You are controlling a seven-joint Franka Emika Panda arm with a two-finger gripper.
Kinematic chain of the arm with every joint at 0, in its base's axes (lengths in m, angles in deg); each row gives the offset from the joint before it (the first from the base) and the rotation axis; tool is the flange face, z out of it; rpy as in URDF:
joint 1: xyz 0 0 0.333 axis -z
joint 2: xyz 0 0 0 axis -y
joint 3: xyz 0 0 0.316 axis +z
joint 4: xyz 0.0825 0 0 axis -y
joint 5: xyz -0.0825 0 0.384 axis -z
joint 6: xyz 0 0 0 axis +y
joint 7: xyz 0.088 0 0 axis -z
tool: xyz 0 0 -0.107 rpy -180 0 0
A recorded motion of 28 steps. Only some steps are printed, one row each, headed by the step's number.
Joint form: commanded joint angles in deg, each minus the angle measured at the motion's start. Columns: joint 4, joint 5, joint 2, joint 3, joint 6, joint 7, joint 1.
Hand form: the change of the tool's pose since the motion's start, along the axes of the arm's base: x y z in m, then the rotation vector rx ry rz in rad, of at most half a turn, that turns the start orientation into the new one. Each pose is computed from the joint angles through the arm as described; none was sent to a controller.
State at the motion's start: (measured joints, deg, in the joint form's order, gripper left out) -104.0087 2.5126 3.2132 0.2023 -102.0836 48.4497 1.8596
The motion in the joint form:
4: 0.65 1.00 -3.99 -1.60 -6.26 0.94 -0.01
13: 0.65 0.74 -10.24 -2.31 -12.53 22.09 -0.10
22: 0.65 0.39 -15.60 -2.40 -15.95 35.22 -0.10
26: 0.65 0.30 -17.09 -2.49 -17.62 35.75 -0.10
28: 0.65 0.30 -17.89 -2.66 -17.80 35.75 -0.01
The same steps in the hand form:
4: 0.0264 -0.0174 -0.0234 -0.0173 -0.0510 -0.0347
13: 0.0560 -0.0238 -0.0773 0.0018 -0.0699 -0.4088
22: 0.0733 -0.0247 -0.1291 0.0072 -0.0467 -0.6383
26: 0.0786 -0.0256 -0.1426 0.0089 -0.0500 -0.6482
28: 0.0798 -0.0284 -0.1511 0.0049 -0.0398 -0.6525

